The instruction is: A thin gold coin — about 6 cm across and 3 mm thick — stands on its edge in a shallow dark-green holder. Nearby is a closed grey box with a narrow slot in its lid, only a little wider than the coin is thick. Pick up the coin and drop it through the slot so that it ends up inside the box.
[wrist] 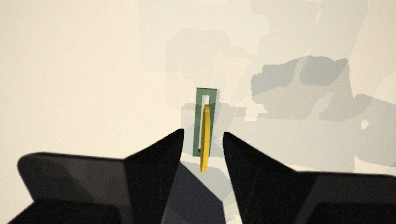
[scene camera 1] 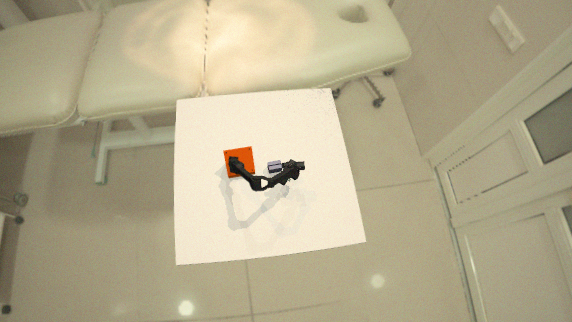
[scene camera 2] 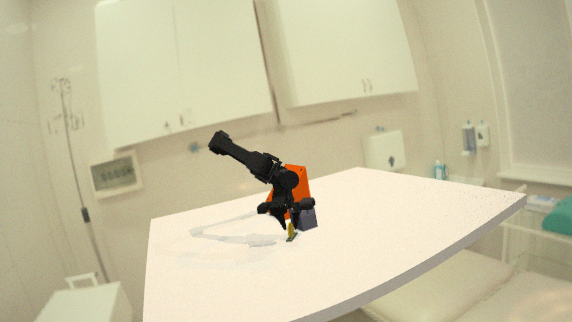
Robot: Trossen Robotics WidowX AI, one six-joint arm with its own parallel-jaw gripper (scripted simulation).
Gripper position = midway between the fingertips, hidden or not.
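Note:
You'd find the gripper (scene camera 2: 290,229) in the scene, and the wrist view has the gripper (wrist: 203,135) as well.

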